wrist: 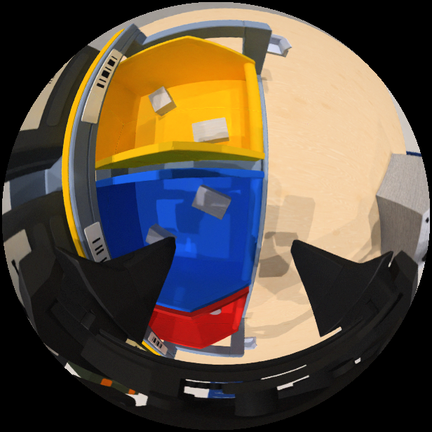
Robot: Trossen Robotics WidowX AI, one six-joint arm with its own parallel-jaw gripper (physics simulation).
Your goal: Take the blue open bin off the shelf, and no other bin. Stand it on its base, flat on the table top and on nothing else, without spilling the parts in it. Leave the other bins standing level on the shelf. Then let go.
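Observation:
The blue open bin point(220, 265) stands on the shelf point(256, 45) between a yellow bin point(185, 60) and a red bin point(200, 332). Two grey block-like parts lie in the blue bin, one partly behind a fingertip. My gripper point(236, 245) is open wide and empty. Its left finger shows over the blue bin's lower left part, and its right finger shows over the table top point(330, 125), beyond the bin's right side. The height of the fingers above the bin cannot be told.
The yellow bin holds two light parts. The red bin is partly hidden, with a pale part showing. A yellow-edged shelf rail with labels runs along the left, with dark containers beyond it. A grey metallic block point(402, 200) stands at the right.

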